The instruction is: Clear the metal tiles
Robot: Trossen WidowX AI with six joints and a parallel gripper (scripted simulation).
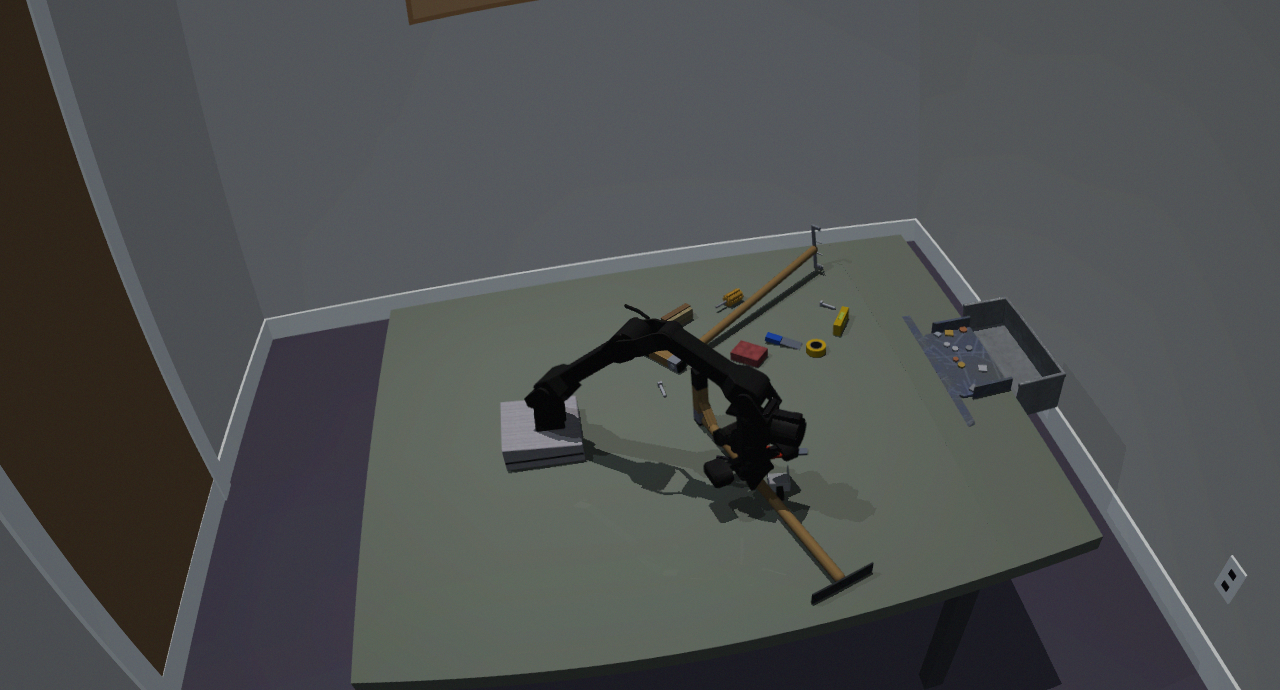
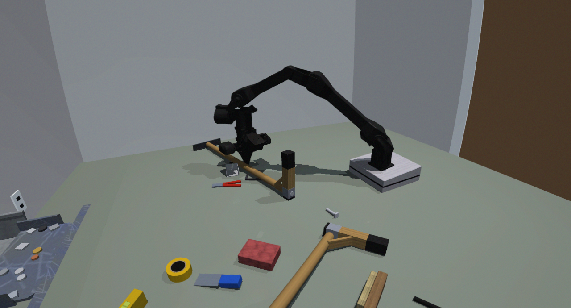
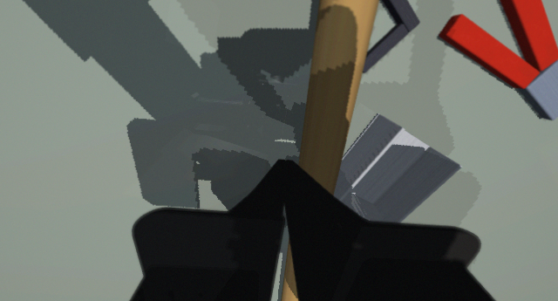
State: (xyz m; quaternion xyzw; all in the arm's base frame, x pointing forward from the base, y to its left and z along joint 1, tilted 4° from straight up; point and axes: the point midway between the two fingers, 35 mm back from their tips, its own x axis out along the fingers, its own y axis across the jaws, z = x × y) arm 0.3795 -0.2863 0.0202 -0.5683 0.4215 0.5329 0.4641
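Right now my gripper tip is 5 cm below the long scraper, 2 cm to the left of it and 2 cm short of it. The rest, counted from my gripper tip: hex key 9 cm to the left, 1 cm below, 1 cm ahead; metal bracket 6 cm ahead, 1 cm to the right, 1 cm below; red block 44 cm to the left, 11 cm ahead.
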